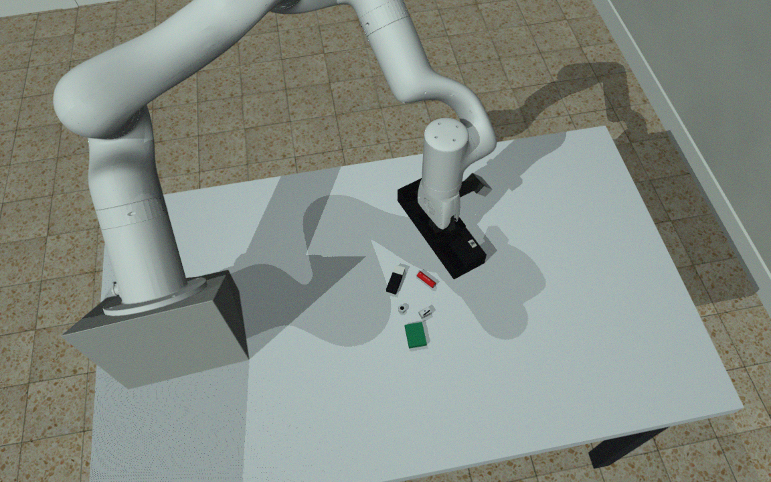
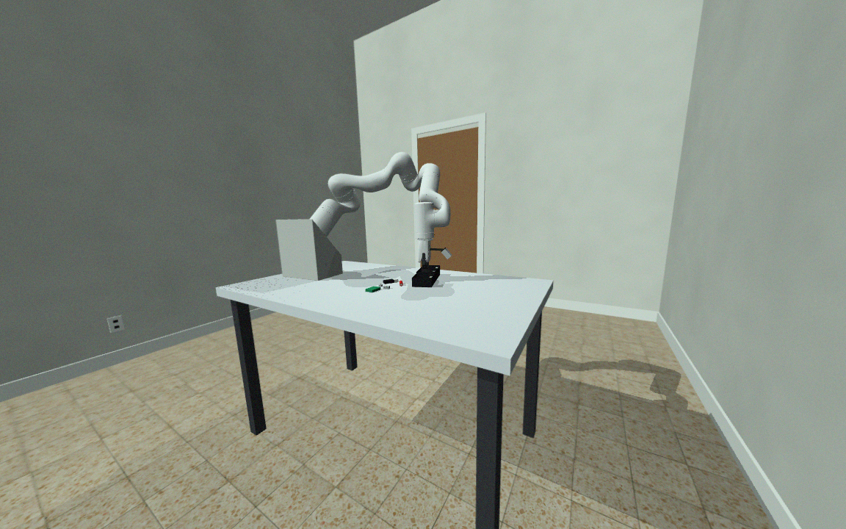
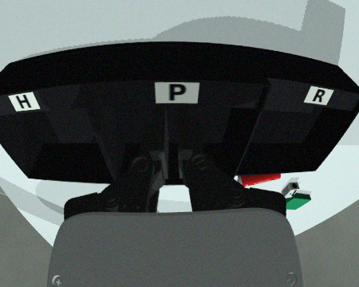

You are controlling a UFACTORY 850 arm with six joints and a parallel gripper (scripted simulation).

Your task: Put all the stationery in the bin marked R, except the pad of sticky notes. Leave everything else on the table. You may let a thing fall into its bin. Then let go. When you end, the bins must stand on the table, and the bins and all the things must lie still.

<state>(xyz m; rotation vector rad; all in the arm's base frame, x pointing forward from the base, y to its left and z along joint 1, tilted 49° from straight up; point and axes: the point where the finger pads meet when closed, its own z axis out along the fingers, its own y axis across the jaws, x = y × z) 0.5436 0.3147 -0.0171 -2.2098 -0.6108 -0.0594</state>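
The grey sharpener-like block is 20 cm to the right of my hand, 5 cm behind it and 3 cm below it. From my hand the other things lie so: black-and-white block: 11 cm to the right, 11 cm behind, 3 cm below; grey piece: 19 cm to the right, 11 cm behind, 3 cm below; red cylinder: 13 cm to the right, 4 cm behind, 3 cm below.
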